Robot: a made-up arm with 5 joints.
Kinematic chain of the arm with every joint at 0, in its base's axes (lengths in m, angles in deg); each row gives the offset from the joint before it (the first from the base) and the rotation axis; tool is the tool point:
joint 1: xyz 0 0 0.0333 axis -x
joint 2: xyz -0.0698 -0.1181 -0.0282 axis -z
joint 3: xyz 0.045 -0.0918 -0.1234 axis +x
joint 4: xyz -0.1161 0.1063 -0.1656 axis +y
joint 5: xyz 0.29 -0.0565 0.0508 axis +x
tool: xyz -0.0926 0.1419 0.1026
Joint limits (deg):
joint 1: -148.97..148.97
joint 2: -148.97..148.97
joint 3: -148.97..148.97
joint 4: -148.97..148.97
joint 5: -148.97..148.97
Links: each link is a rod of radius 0.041 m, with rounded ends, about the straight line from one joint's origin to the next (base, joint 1, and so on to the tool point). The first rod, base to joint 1, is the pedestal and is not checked.
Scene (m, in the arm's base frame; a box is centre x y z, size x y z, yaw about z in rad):
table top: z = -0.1
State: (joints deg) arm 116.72 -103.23 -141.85 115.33 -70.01
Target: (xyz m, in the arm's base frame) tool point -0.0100 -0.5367 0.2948
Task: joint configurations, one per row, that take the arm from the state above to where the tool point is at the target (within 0.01 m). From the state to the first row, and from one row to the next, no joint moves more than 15 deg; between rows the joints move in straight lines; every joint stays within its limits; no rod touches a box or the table.
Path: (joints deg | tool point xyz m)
1: 103.30 -92.40 -135.24 122.06 -73.48 | 0.3783 0.0070 0.3634
2: 89.88 -81.56 -128.63 128.79 -76.96 | 0.3131 -0.1202 0.4555
3: 76.47 -70.73 -122.03 135.51 -80.43 | 0.2197 -0.2774 0.4781
4: 63.05 -59.90 -115.42 142.24 -83.90 | 0.1081 -0.4286 0.4211
5: 49.63 -49.06 -108.81 148.97 -87.38 | -0.0100 -0.5367 0.2948

